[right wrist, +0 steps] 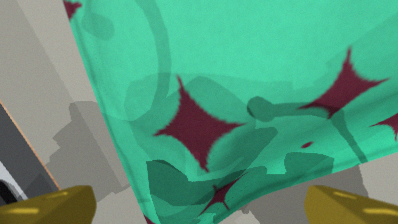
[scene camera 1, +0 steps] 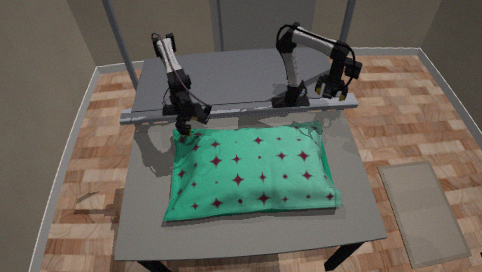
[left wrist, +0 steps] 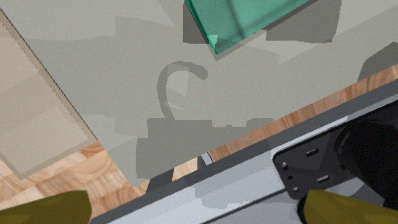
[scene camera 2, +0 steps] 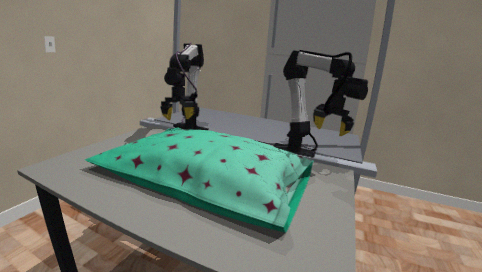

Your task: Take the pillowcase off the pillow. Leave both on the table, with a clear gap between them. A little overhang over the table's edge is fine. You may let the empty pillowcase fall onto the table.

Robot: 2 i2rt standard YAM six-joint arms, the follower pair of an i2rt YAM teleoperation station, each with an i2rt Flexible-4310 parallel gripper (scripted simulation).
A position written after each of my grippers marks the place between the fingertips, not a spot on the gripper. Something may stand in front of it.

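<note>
Visible: my left gripper [left wrist: 197, 199]; my right gripper [right wrist: 200, 195]; a green pillowcase [scene camera 1: 216, 172] [scene camera 2: 240, 178]; and a metal rail [scene camera 1: 254, 108] [left wrist: 249, 174] [scene camera 2: 367, 169].
</note>
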